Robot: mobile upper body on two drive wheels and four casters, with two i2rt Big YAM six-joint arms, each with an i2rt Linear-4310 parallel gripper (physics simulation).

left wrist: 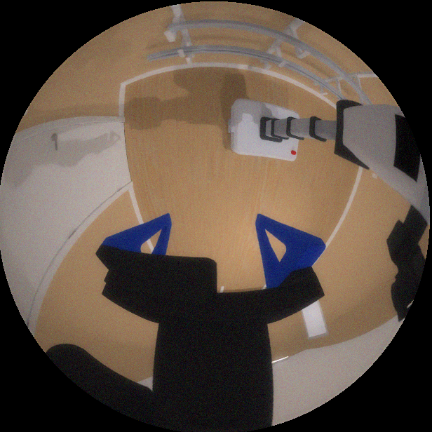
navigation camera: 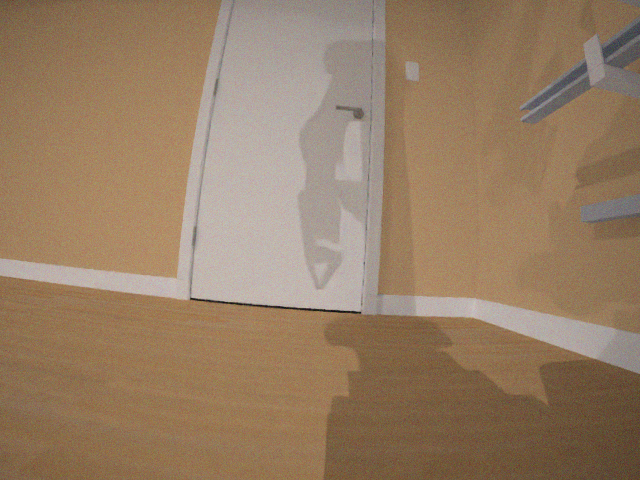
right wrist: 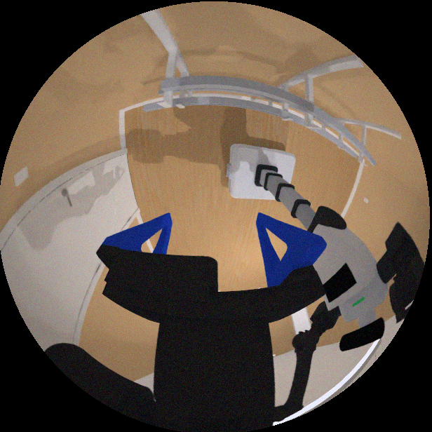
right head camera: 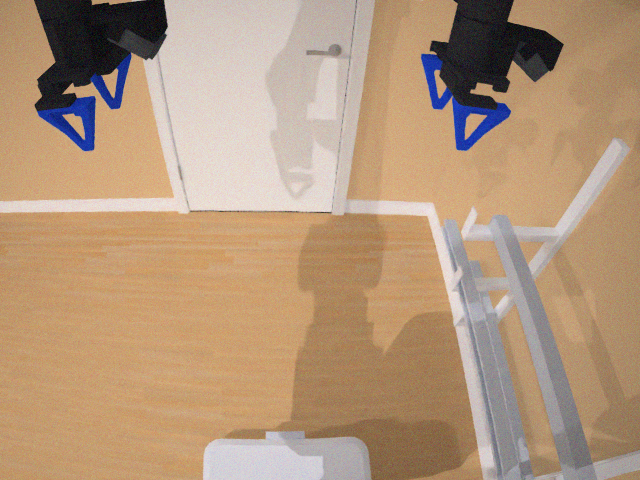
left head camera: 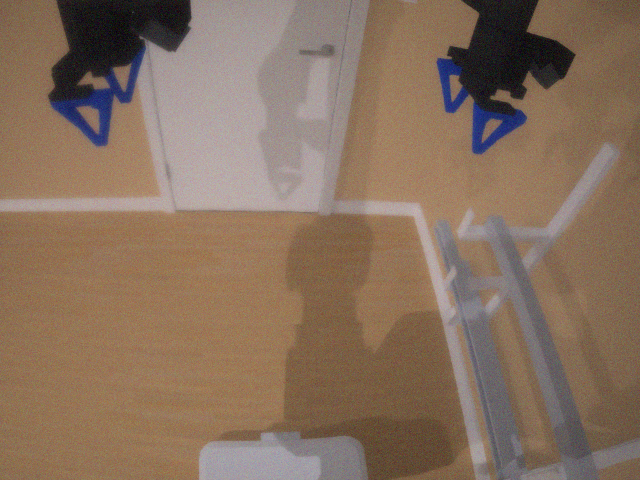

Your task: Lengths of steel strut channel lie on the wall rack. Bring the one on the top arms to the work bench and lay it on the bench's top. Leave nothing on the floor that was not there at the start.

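Frame: origin at the left arm's base, x ahead, y left, z up, level; metres.
Seen in the pictures: left gripper, fingertip midpoint: (right head camera: 103,127) (left head camera: 114,122); right gripper, fingertip midpoint: (right head camera: 448,127) (left head camera: 462,131).
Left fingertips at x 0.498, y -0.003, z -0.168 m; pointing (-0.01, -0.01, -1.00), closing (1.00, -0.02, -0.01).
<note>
A point is followed by its place in that frame.
The strut on the top arms (left head camera: 542,341) (right head camera: 542,341) (right wrist: 240,86) is a long grey channel at the right of both head views, running away from me. It lies on the white wall rack (left head camera: 584,191) @(y -0.982, x 0.652, z -0.393 m) (right head camera: 594,186) @(y -0.982, x 0.653, z -0.383 m). Lower struts (left head camera: 480,330) @(y -0.763, x 0.484, z -0.769 m) (right head camera: 491,356) @(y -0.761, x 0.412, z -0.769 m) (navigation camera: 610,209) lie beneath it. My left gripper (left head camera: 113,121) @(y -0.003, x 0.498, z -0.168 m) (right head camera: 101,128) @(y -0.003, x 0.498, z -0.168 m) (left wrist: 213,218) is open and empty, at the upper left, far from the rack. My right gripper (left head camera: 464,130) @(y -0.448, x 0.498, z -0.171 m) (right head camera: 450,127) @(y -0.448, x 0.498, z -0.171 m) (right wrist: 213,217) is open and empty, apart from the strut's far end. The work bench cannot be made out.
A white door (left head camera: 222,113) @(y -0.010, x 1.531, z -0.800 m) (right head camera: 242,113) @(y -0.054, x 1.530, z -0.795 m) (navigation camera: 258,155) @(y 0.027, x 1.532, z -0.731 m) with a handle stands ahead in the far wall. The rack wall meets it at a corner on the right. My white base (left head camera: 248,462) @(y -0.120, x 0.248, z -1.150 m) (right head camera: 248,462) @(y -0.109, x 0.241, z -1.150 m) shows at the bottom. A strut end (navigation camera: 558,95) @(y -0.740, x 0.770, z -0.809 m) juts out beyond its rack arm.
</note>
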